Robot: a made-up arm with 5 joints.
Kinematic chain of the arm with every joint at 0, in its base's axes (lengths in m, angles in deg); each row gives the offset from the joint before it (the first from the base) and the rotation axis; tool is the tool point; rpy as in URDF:
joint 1: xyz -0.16 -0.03 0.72 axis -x
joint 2: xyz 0.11 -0.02 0 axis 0.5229 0.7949 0.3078
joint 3: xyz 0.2 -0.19 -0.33 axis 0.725 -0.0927 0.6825
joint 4: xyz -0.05 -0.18 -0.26 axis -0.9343 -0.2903 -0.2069
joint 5: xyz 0.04 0 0.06 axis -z
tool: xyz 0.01 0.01 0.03 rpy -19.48 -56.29 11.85
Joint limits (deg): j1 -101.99..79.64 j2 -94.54..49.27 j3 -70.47..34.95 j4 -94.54..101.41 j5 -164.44..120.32
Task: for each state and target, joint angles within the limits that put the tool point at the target. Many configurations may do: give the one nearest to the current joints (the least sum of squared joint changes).
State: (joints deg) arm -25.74 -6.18 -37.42 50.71 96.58
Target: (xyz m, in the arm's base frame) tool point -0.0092 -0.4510 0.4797
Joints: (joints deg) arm 7.80 -7.15 -70.47 21.14 107.08
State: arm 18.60 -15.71 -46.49 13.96 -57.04
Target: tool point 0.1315 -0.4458 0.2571
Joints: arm 0.60 -2.43 -7.94 -5.76 -55.91
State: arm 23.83 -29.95 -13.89 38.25 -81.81
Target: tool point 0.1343 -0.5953 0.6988
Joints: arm 25.55 -30.59 -34.35 33.04 -82.83
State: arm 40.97 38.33 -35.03 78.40 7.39
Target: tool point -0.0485 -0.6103 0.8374
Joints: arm 71.56 17.68 -49.44 70.22 8.80
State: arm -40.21 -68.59 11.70 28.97 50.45
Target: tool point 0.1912 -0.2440 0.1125
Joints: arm -80.68 -71.41 7.74 -4.00 55.69
